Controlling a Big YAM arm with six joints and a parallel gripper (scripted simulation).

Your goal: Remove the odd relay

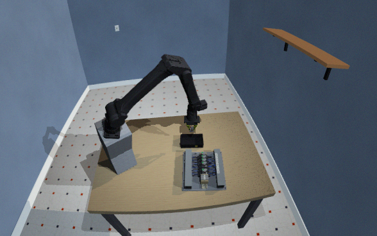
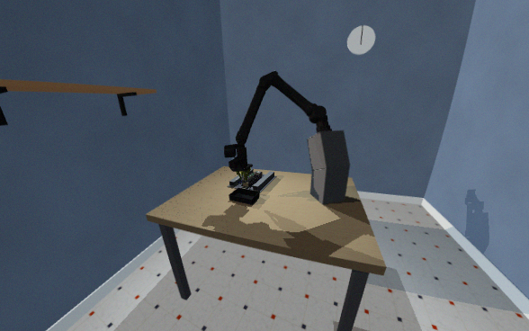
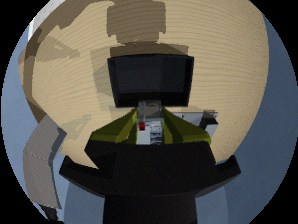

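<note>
Right now my hand is right at the relay. Also, from my hand: black tray (12 cm below).
</note>
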